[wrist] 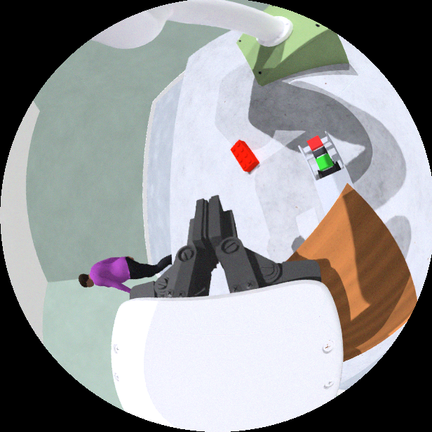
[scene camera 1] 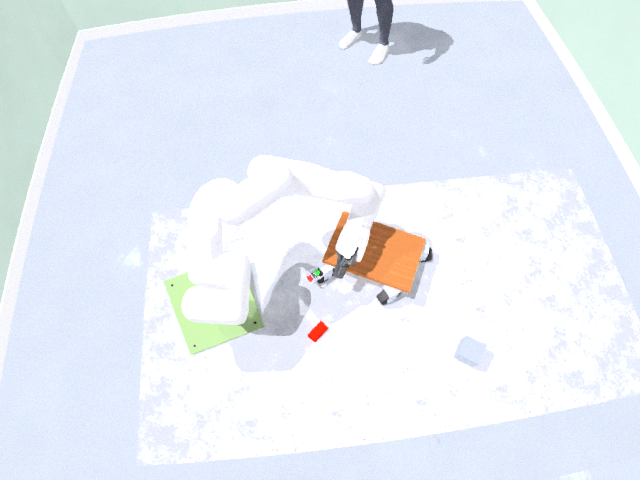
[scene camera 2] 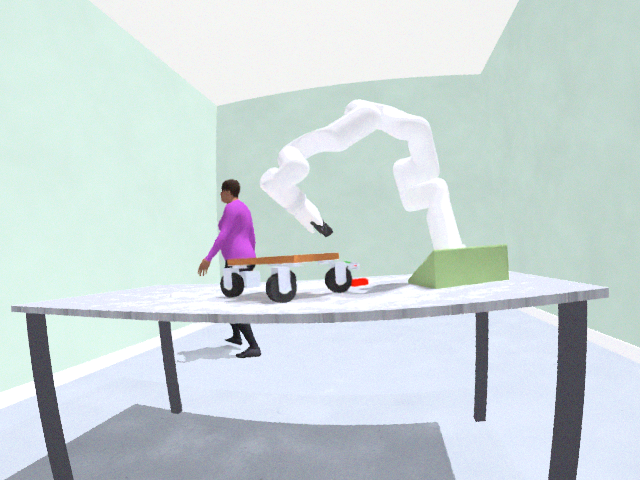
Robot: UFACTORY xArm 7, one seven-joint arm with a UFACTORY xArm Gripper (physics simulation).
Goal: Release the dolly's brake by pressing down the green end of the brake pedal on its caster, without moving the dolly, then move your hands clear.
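Observation:
The dolly has an orange wooden deck on casters with black wheels and stands on the table. The brake pedal sits on the caster at the deck corner toward the robot base; its green end is nearer the deck and its red end points outward. My gripper is shut and empty, tilted downward. It hangs above the dolly's edge near that caster, apart from the pedal. In scene camera 2 the pedal is too small to read its tilt.
A red brick lies on the table near the pedal. A pale grey block stands farther off. The green base block carries my arm. A person stands beyond the table.

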